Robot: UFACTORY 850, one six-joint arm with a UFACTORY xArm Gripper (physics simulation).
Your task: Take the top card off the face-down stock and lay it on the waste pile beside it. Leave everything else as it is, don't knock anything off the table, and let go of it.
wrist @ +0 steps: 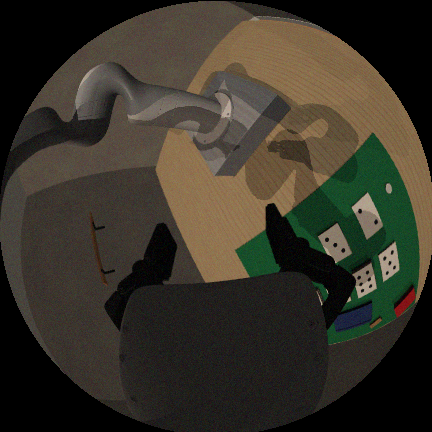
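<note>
A thick blue block (353, 317), which looks like the face-down stock, lies near the lower edge of the green mat in the wrist view. Directly above it in the view is a white spotted card (364, 281) with a dark, thick edge, which looks like the top of the waste pile. My gripper (216, 226) is open and empty. Its fingers are to the left of the stock and pile in the view, with the right finger near the mat's corner and the left one seen against the grey floor. The hand hides part of the mat.
The green mat (345, 175) lies on the wooden table (195, 215). More face-up cards (367, 216) (335, 243) (389, 261), a white disc (388, 188), a red block (405, 301) and a small tan piece (376, 322) lie on it. The grey arm base (240, 125) stands on the table.
</note>
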